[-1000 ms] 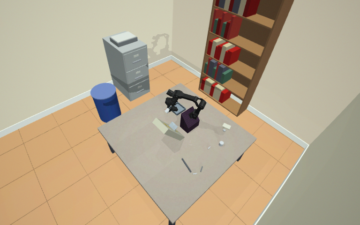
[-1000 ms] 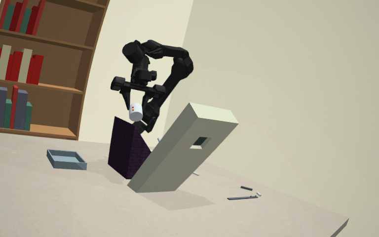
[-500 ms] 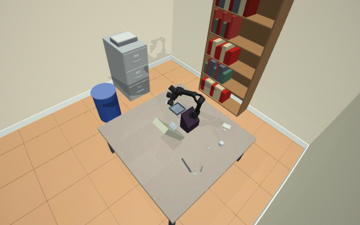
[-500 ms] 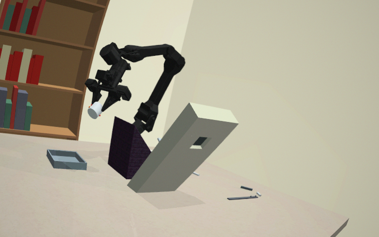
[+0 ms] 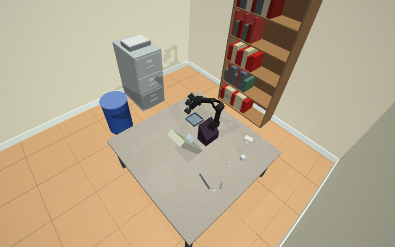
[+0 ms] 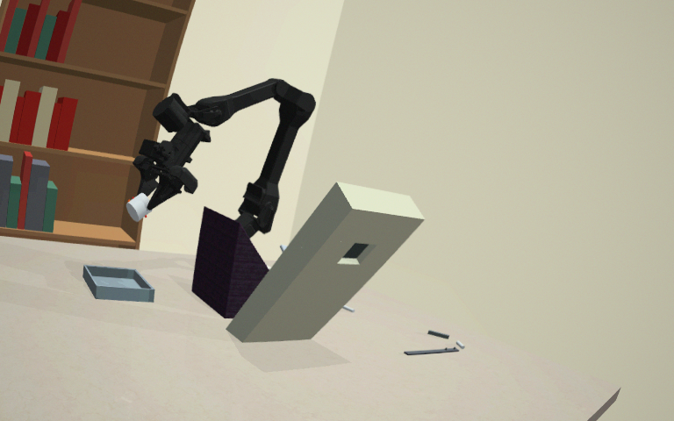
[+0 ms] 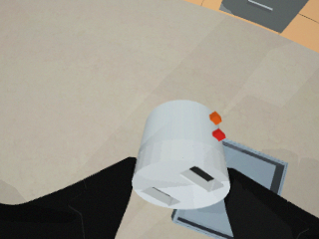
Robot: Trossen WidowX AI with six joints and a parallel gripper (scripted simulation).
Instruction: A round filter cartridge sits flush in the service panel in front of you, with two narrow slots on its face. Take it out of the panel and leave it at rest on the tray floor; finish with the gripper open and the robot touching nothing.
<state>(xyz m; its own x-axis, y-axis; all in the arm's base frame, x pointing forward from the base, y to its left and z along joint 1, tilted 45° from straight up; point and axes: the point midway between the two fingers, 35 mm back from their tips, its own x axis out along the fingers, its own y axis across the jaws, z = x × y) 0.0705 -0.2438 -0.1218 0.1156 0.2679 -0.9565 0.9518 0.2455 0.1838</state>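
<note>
The blue-grey tray is 210 mm below my gripper tip, 110 mm behind it and 10 mm to the right of it. From my gripper tip the other things lie so: round filter cartridge right at my gripper tip; cream block 570 mm to the left, 390 mm behind, 220 mm below.
</note>
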